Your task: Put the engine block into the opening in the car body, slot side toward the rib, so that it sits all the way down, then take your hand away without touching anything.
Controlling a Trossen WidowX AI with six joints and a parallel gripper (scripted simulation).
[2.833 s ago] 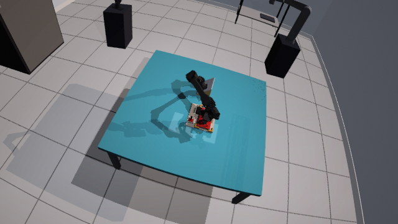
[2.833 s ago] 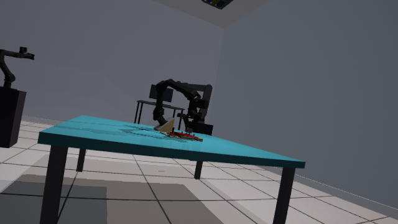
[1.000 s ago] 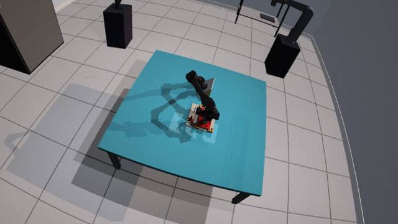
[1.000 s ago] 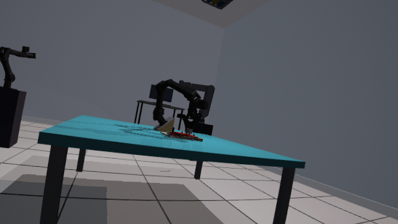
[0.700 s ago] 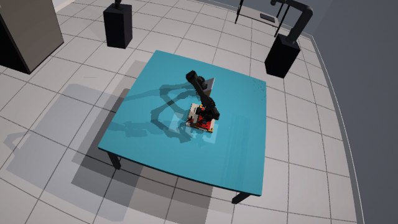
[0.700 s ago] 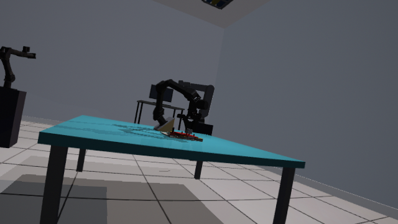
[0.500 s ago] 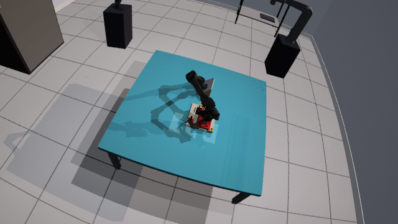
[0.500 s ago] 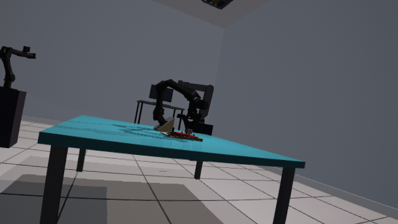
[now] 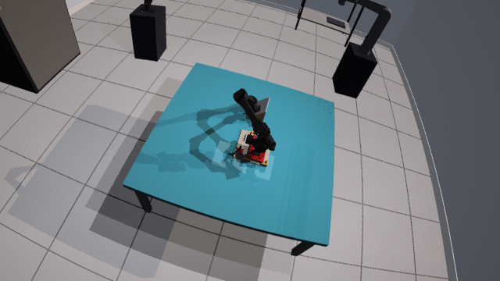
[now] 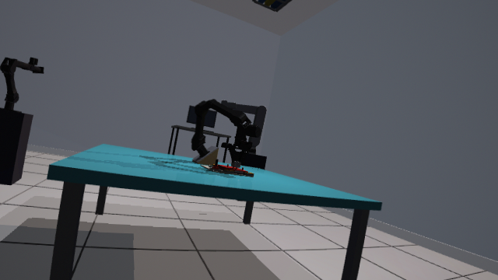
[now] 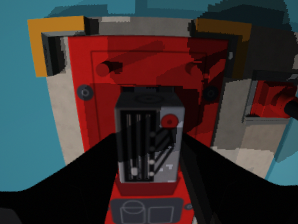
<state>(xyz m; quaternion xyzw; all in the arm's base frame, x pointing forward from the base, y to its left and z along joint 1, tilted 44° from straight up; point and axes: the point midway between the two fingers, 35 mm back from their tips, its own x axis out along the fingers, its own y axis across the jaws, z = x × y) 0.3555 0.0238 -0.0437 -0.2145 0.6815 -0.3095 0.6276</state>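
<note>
Now: the engine block 10 mm below my gripper tip.
</note>
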